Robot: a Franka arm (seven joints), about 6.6 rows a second.
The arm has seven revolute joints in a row. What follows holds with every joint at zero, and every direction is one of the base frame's. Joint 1 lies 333.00 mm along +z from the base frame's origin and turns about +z. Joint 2 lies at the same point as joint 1 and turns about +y. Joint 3 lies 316.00 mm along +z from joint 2 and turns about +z. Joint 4 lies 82.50 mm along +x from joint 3 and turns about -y. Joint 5 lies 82.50 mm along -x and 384.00 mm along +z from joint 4 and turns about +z. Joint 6 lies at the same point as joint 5 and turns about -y. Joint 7 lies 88.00 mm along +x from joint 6 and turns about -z. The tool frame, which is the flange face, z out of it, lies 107.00 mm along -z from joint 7; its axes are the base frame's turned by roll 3.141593, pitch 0.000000 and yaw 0.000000 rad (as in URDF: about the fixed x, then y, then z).
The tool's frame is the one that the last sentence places.
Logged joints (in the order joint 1, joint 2, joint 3, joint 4, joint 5, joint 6, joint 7), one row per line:
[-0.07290, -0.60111, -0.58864, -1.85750, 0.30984, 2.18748, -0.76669]
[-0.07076, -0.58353, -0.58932, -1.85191, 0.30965, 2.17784, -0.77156]
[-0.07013, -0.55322, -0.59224, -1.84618, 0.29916, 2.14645, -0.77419]
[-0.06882, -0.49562, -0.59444, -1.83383, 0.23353, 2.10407, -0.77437]
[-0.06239, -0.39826, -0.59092, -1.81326, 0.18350, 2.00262, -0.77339]
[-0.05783, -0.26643, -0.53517, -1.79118, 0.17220, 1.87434, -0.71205]
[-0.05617, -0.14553, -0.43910, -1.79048, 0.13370, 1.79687, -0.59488]
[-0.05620, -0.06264, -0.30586, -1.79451, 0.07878, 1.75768, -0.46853]
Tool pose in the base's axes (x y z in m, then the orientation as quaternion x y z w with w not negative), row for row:
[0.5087, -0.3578, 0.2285, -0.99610, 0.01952, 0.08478, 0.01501]
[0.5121, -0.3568, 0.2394, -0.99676, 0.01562, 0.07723, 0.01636]
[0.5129, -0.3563, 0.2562, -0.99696, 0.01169, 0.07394, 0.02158]
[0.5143, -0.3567, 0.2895, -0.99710, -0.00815, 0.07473, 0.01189]
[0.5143, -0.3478, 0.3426, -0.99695, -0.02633, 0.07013, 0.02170]
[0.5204, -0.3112, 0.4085, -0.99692, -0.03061, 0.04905, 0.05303]
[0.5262, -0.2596, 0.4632, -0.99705, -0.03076, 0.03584, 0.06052]
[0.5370, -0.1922, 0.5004, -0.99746, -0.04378, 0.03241, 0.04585]
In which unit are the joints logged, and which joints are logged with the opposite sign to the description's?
The joints are logged in radians. Opposite sign: joint 2.
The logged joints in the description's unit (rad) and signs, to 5 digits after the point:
[-0.07290, 0.60111, -0.58864, -1.85750, 0.30984, 2.18748, -0.76669]
[-0.07076, 0.58353, -0.58932, -1.85191, 0.30965, 2.17784, -0.77156]
[-0.07013, 0.55322, -0.59224, -1.84618, 0.29916, 2.14645, -0.77419]
[-0.06882, 0.49562, -0.59444, -1.83383, 0.23353, 2.10407, -0.77437]
[-0.06239, 0.39826, -0.59092, -1.81326, 0.18350, 2.00262, -0.77339]
[-0.05783, 0.26643, -0.53517, -1.79118, 0.17220, 1.87434, -0.71205]
[-0.05617, 0.14553, -0.43910, -1.79048, 0.13370, 1.79687, -0.59488]
[-0.05620, 0.06264, -0.30586, -1.79451, 0.07878, 1.75768, -0.46853]

